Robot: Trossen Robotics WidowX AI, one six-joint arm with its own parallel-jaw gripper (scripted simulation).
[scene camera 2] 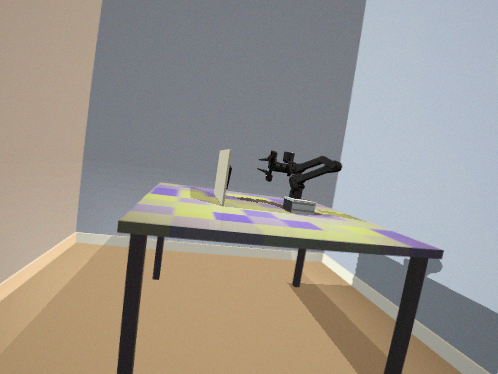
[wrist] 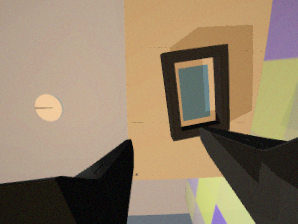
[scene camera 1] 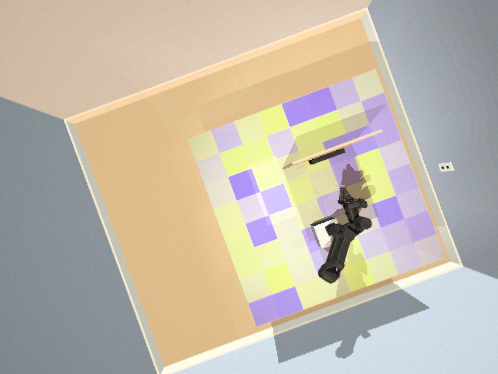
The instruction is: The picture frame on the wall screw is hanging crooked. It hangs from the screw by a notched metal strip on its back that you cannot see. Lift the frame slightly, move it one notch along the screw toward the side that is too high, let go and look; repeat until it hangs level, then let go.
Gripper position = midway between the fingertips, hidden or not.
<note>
In view: my gripper (wrist: 166,138), a picture frame (wrist: 197,87) and a wall panel (wrist: 156,156).
</note>
